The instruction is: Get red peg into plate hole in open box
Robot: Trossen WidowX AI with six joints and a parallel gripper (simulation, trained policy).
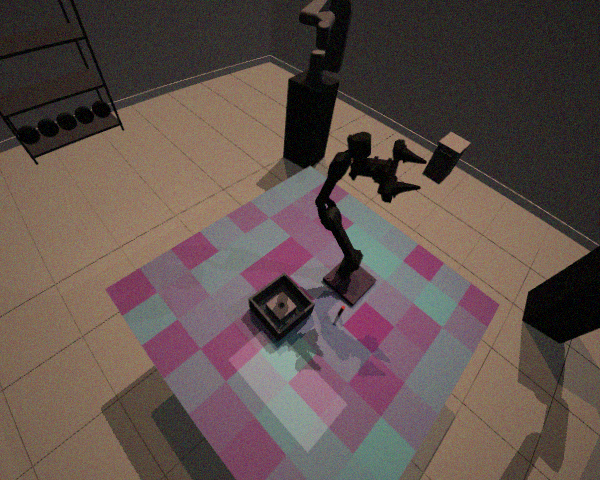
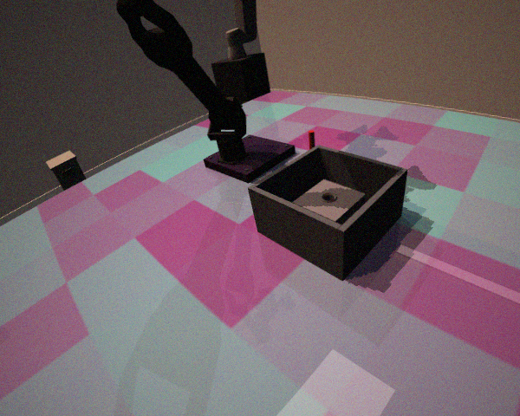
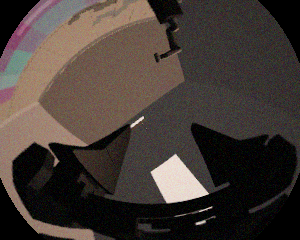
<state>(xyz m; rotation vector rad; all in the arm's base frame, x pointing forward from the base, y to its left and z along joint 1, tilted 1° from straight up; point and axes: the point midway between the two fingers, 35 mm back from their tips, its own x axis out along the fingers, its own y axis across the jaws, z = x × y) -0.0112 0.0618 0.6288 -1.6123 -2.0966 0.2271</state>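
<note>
Right now my gripper tip is 20 cm short of the red peg and 62 cm above it. Round my gripper tip: dark box (34 cm ahead, 21 cm to the right, 64 cm below).
</note>
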